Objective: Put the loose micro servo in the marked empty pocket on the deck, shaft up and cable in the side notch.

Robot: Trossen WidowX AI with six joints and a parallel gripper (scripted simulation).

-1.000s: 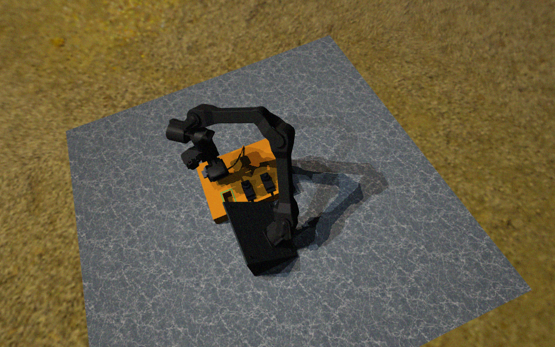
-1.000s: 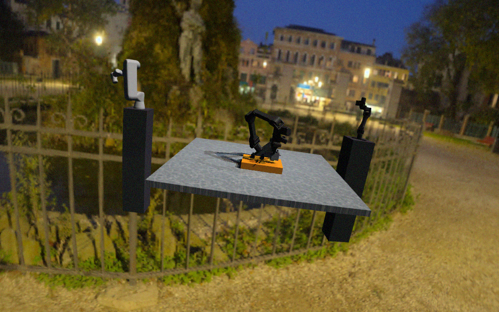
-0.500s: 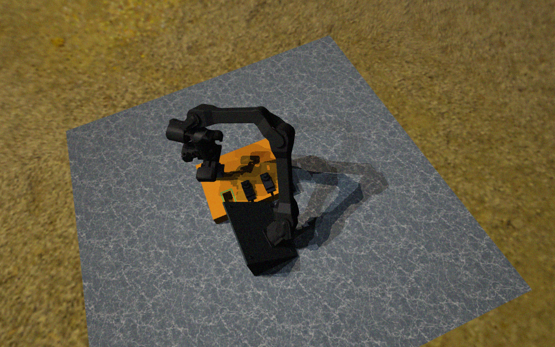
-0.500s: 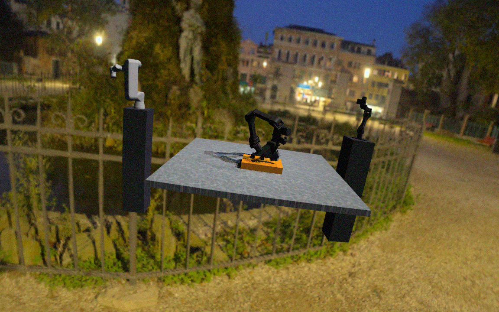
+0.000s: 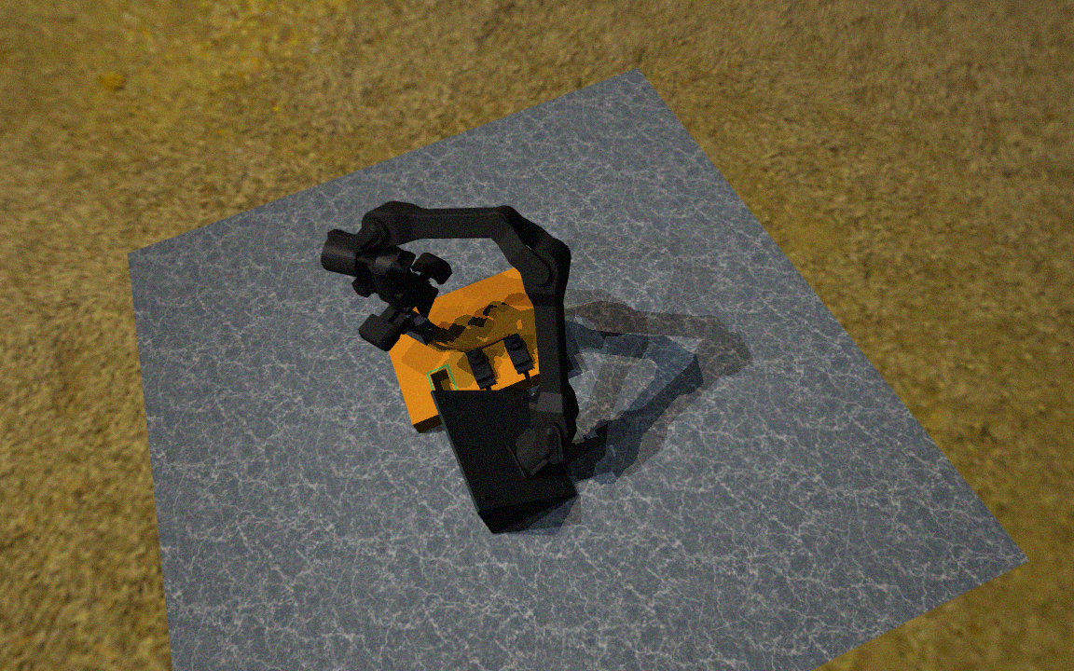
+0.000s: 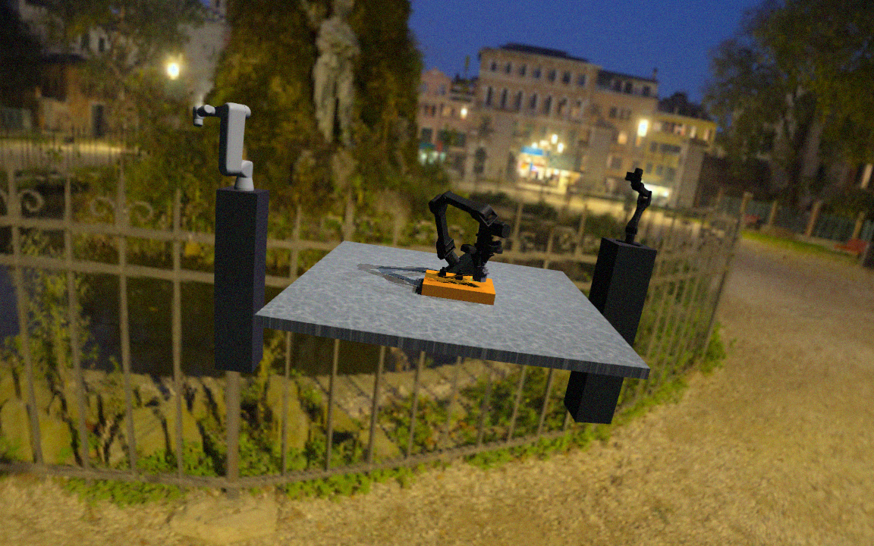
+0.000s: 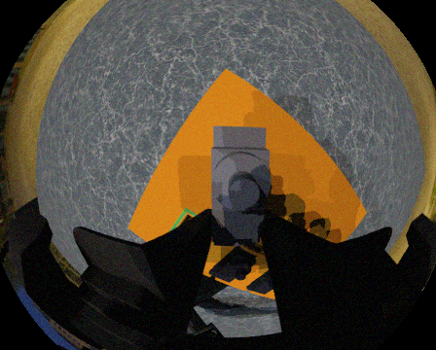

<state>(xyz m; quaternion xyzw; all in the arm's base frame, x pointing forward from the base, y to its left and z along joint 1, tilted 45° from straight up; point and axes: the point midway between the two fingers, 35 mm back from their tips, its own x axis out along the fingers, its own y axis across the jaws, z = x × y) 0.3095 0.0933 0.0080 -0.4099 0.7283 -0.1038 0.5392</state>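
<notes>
Now: gripper tip 1 cm short of the orange deck, 7 cm to the left of it and 10 cm above it.
</notes>
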